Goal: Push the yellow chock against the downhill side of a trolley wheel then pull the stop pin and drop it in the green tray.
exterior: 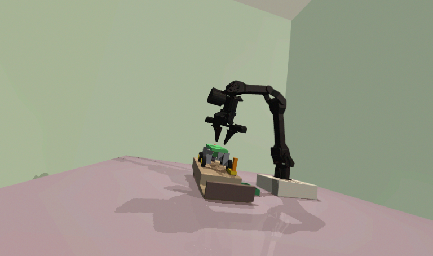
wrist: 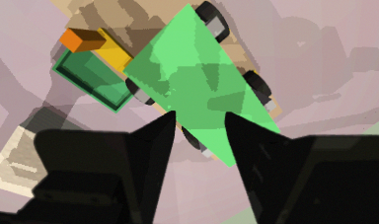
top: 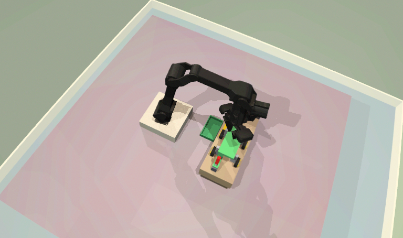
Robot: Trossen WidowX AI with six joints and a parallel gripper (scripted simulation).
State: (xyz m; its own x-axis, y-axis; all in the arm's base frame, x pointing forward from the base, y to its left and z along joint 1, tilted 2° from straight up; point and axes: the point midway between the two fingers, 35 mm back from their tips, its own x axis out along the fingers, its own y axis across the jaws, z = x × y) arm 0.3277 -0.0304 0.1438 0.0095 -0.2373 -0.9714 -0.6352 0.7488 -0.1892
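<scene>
Now: the red-headed stop pin 30 mm behind my gripper tip, 120 mm to the right of it and 50 mm below it. The rest, counted from my gripper tip: green tray (90 mm behind, 90 mm to the left, 180 mm below); then yellow chock (30 mm behind, 90 mm to the left, 90 mm below); then trolley (10 mm ahead, 20 mm to the right, 60 mm below).
</scene>
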